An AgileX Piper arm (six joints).
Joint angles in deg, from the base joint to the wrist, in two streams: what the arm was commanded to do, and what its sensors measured. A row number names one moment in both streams.
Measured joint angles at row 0: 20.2, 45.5, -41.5, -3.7, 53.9, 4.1
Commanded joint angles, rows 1 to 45: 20.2, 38.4, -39.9, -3.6, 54.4, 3.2; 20.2, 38.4, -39.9, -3.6, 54.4, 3.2; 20.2, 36.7, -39.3, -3.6, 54.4, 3.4; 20.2, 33.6, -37.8, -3.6, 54.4, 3.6; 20.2, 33.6, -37.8, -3.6, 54.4, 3.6; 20.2, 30.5, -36.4, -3.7, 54.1, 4.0; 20.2, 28.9, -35.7, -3.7, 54.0, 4.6; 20.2, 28.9, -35.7, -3.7, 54.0, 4.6; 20.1, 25.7, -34.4, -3.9, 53.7, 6.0; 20.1, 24.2, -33.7, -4.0, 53.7, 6.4; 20.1, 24.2, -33.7, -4.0, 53.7, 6.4; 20.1, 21.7, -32.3, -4.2, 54.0, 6.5; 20.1, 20.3, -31.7, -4.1, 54.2, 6.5; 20.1, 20.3, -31.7, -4.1, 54.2, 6.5; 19.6, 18.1, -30.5, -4.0, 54.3, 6.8; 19.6, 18.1, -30.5, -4.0, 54.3, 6.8; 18.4, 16.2, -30.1, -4.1, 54.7, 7.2; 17.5, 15.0, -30.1, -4.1, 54.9, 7.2; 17.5, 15.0, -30.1, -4.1, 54.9, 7.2; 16.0, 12.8, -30.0, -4.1, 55.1, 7.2; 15.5, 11.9, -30.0, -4.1, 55.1, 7.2; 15.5, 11.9, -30.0, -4.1, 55.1, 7.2; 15.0, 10.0, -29.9, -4.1, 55.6, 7.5; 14.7, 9.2, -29.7, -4.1, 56.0, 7.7; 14.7, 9.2, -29.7, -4.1, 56.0, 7.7; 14.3, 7.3, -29.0, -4.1, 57.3, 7.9; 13.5, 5.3, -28.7, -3.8, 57.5, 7.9; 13.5, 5.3, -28.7, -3.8, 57.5, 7.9; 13.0, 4.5, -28.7, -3.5, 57.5, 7.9; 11.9, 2.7, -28.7, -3.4, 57.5, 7.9; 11.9, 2.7, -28.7, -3.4, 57.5, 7.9; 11.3, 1.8, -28.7, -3.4, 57.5, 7.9; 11.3, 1.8, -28.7, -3.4, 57.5, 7.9; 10.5, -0.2, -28.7, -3.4, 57.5, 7.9; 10.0, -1.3, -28.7, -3.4, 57.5, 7.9; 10.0, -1.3, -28.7, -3.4, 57.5, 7.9; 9.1, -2.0, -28.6, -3.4, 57.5, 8.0; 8.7, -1.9, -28.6, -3.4, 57.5, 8.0; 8.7, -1.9, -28.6, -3.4, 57.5, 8.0; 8.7, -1.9, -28.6, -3.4, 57.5, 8.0; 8.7, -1.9, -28.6, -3.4, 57.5, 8.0; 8.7, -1.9, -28.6, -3.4, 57.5, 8.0; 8.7, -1.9, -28.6, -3.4, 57.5, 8.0; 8.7, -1.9, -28.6, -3.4, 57.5, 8.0; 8.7, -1.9, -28.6, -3.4, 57.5, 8.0
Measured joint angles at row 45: 8.9, -0.2, -28.7, -3.3, 57.4, 7.6
